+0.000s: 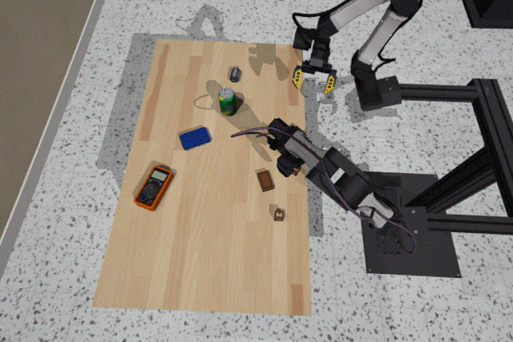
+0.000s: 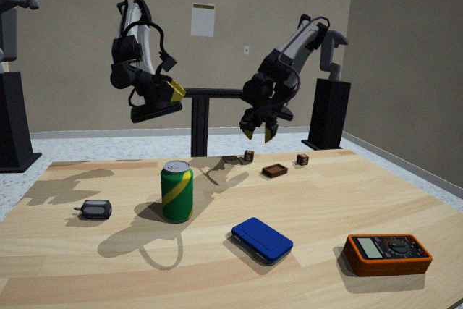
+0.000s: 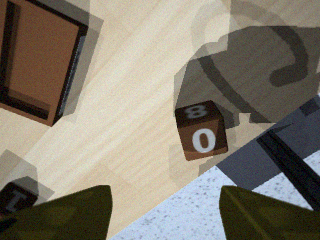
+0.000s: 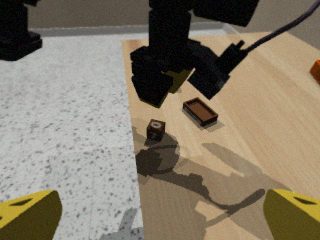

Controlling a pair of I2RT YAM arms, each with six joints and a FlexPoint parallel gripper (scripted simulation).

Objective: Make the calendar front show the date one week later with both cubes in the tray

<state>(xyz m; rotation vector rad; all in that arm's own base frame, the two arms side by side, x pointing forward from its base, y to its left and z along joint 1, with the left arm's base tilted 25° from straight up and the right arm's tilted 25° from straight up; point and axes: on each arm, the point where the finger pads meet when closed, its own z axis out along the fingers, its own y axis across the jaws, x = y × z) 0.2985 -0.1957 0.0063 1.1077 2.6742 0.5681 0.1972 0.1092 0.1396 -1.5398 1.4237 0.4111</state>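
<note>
My left gripper is now 9 cm short of the brown tray, 3 cm to the right of it and 7 cm above it. From my left hand the other things lie so: blue case 37 cm ahead, 14 cm to the right, 7 cm below; then dark mouse-like object 23 cm ahead, 47 cm to the right, 7 cm below.
</note>
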